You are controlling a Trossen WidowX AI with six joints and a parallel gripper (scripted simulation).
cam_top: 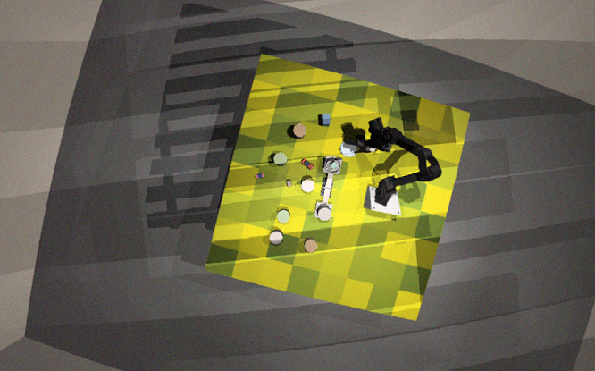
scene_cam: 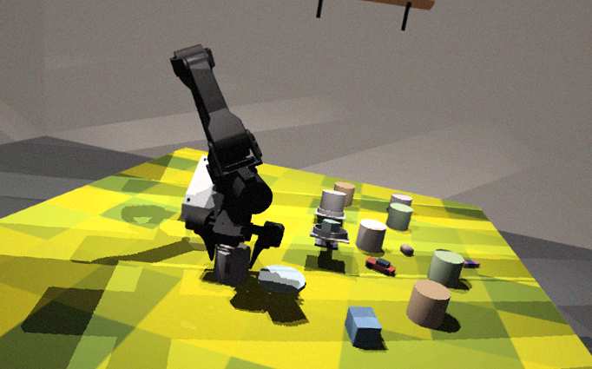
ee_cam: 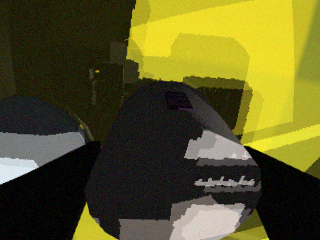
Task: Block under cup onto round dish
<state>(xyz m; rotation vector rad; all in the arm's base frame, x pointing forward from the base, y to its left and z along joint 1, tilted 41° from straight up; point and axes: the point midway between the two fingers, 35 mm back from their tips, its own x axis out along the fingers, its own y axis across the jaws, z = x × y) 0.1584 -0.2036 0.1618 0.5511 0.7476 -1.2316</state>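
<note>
Now: gripper tip 2 cm to the left of the cup and 1 cm below it. From my gripper tip the other things lie so: block: 15 cm ahead, 18 cm to the left, 6 cm above; then round dish: 9 cm ahead, 5 cm to the left, 3 cm below; then blue box: 28 cm ahead, 4 cm to the right, 1 cm below.
</note>
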